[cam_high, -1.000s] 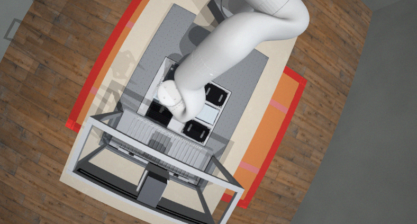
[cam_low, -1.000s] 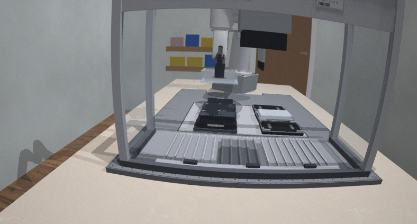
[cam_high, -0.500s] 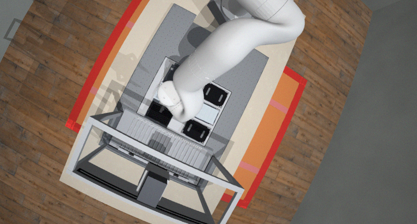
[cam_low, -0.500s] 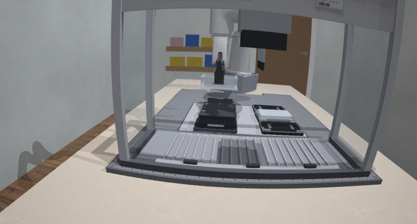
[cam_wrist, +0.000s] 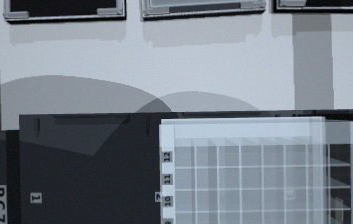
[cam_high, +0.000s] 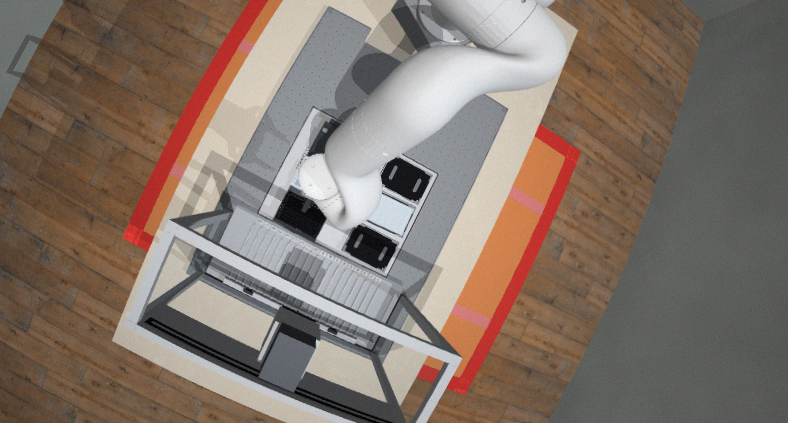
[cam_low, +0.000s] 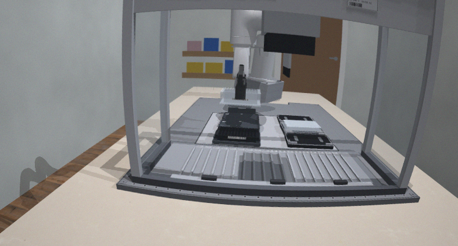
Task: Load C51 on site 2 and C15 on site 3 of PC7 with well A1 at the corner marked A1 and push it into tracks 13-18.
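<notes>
Right now the plate carrier PC7 is 10 mm behind my hand and 100 mm below it. Also, from my hand: deep-well block C51 (10 mm below); then plate C16 (40 mm behind, 210 mm to the left, 100 mm below); then black plate C15 (100 mm ahead, 10 mm to the left, 100 mm below).
</notes>
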